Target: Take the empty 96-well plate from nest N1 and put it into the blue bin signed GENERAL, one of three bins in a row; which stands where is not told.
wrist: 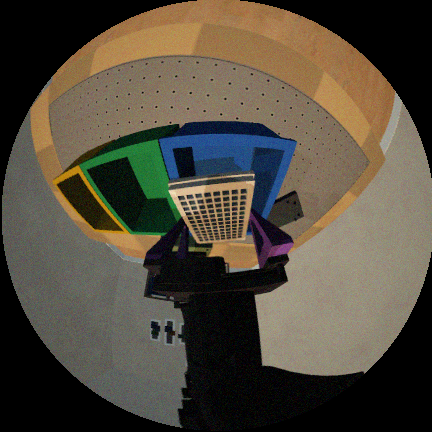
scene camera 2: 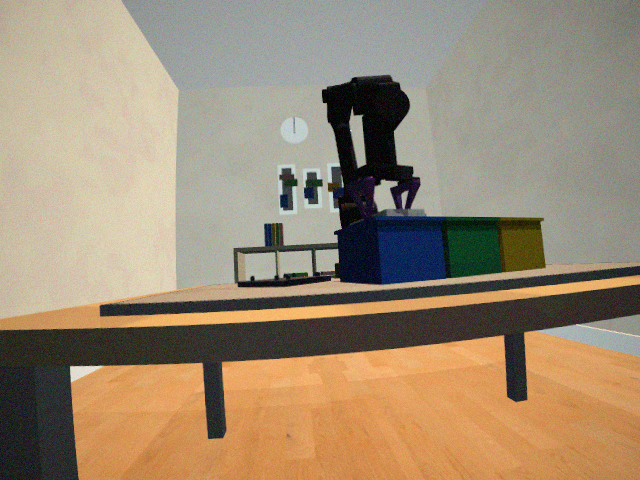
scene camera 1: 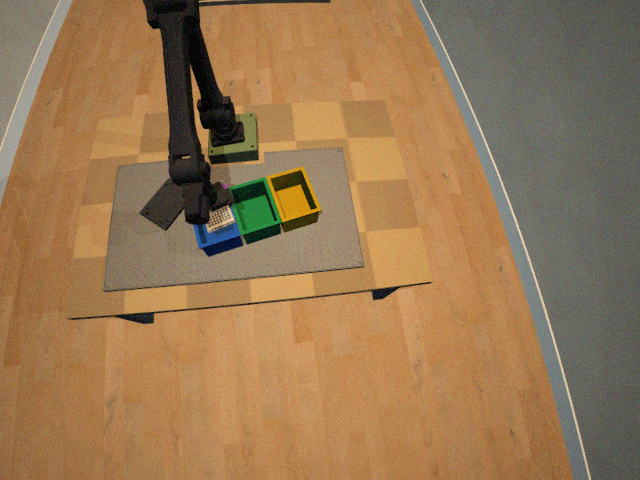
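Where they show: gripper, fingertip midpoint: (wrist: 216, 213) (scene camera 1: 215, 211); arm's base, origin of the base link: (wrist: 189, 255) (scene camera 1: 227, 135).
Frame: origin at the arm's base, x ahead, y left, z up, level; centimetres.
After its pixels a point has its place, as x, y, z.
The pale 96-well plate (scene camera 1: 220, 219) @(36.8, -3.5, 6.6) (scene camera 2: 400, 212) @(39.5, -4.5, 6.7) (wrist: 217, 210) @(35.0, -4.7, 6.9) is held roughly level between the purple fingers of my gripper (scene camera 2: 387, 210) @(33.5, -4.8, 6.0) (wrist: 216, 213) @(33.5, -4.8, 6.0), which is shut on it. The plate is over the blue bin (scene camera 1: 222, 244) @(42.9, -4.4, 1.7) (scene camera 2: 410, 250) @(43.0, -5.0, 0.1) (wrist: 227, 145) @(39.0, -5.8, -4.1), at about rim height; its lower edge is hidden behind the rim in scene camera 2. In the wrist view its left edge overlaps the wall on the green bin's side; I cannot tell whether they touch. The blue bin is at one end of the row. No GENERAL sign is readable. Nest N1's label does not show.
The green bin (scene camera 1: 258, 206) @(28.7, 7.8, -4.0) (scene camera 2: 473, 248) @(40.7, 7.8, 0.0) (wrist: 145, 175) @(31.3, 9.4, -4.1) stands against the blue one, and the yellow bin (scene camera 1: 295, 201) @(28.7, 20.6, -4.1) (scene camera 2: 522, 245) @(38.4, 20.4, 0.0) is beyond it. A dark flat base (scene camera 1: 164, 205) @(23.4, -24.2, -3.5) (scene camera 2: 284, 281) @(32.5, -24.0, -3.7) (wrist: 288, 207) @(27.4, -25.1, -3.5) lies on the blue bin's other side. The arm's green mount (scene camera 1: 235, 152) @(8.1, 2.2, 0.0) is behind.
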